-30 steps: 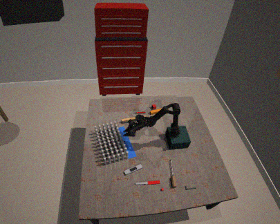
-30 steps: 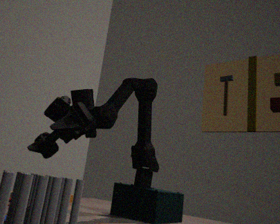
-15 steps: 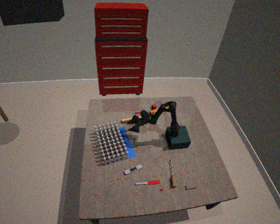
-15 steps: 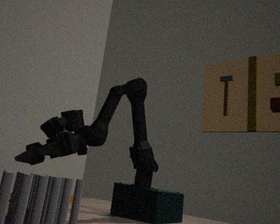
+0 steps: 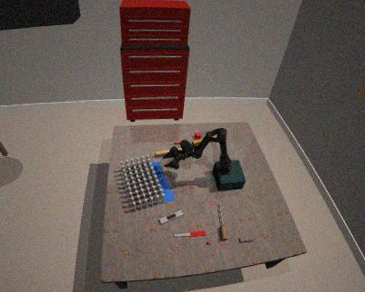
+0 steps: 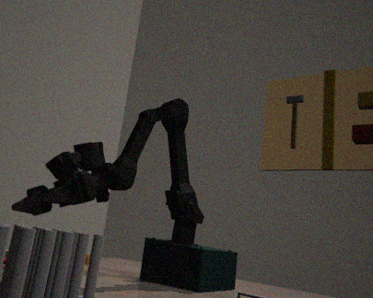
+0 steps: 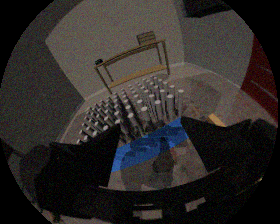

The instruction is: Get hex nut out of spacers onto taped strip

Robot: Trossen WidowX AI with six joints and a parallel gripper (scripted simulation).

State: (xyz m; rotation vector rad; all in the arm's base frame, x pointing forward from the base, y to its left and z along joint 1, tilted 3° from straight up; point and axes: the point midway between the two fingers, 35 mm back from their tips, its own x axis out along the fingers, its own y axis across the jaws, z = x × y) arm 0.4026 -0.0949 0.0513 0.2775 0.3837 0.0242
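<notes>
Right now the hook tool is 41 cm to the left of my gripper tip, 35 cm behind it and 14 cm below it. From my gripper tip the other things lie so: blue taped strip: 15 cm below, 6 cm to the left, 2 cm ahead; red-handled tool: 31 cm to the right, 14 cm below, 13 cm behind; orange block: 39 cm behind, 31 cm to the right, 13 cm below.
</notes>
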